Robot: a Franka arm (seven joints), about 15 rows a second.
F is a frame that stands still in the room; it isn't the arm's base.
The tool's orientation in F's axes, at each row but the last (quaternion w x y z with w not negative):
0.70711 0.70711 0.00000 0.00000
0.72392 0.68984 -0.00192 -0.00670
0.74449 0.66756 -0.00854 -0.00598
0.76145 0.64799 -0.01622 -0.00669
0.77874 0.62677 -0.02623 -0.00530
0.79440 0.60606 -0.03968 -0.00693
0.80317 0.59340 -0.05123 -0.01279
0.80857 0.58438 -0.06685 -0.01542
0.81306 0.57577 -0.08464 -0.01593
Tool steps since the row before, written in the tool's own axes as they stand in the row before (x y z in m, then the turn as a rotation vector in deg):
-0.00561 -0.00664 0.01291 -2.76 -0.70 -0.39
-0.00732 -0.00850 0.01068 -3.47 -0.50 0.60
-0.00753 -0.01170 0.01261 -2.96 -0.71 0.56
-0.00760 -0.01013 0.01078 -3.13 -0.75 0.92
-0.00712 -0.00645 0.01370 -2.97 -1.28 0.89
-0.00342 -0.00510 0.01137 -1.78 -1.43 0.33
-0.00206 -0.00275 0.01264 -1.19 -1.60 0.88
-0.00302 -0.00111 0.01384 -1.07 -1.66 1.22
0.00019 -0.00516 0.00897 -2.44 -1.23 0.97
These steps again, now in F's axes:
-0.00561 -0.01291 -0.00664 -2.76 0.39 -0.70
-0.00751 -0.01099 -0.00793 -3.48 -0.58 -0.45
-0.00776 -0.01365 -0.01030 -2.97 -0.57 -0.66
-0.00785 -0.01202 -0.00840 -3.15 -0.93 -0.64
-0.00760 -0.01446 -0.00362 -2.98 -1.02 -1.16
-0.00403 -0.01209 -0.00212 -1.74 -0.59 -1.39
-0.00317 -0.01268 0.00091 -1.20 -1.21 -1.35
-0.00468 -0.01309 0.00294 -1.13 -1.57 -1.29
-0.00084 -0.01013 -0.00193 -2.47 -1.02 -1.13

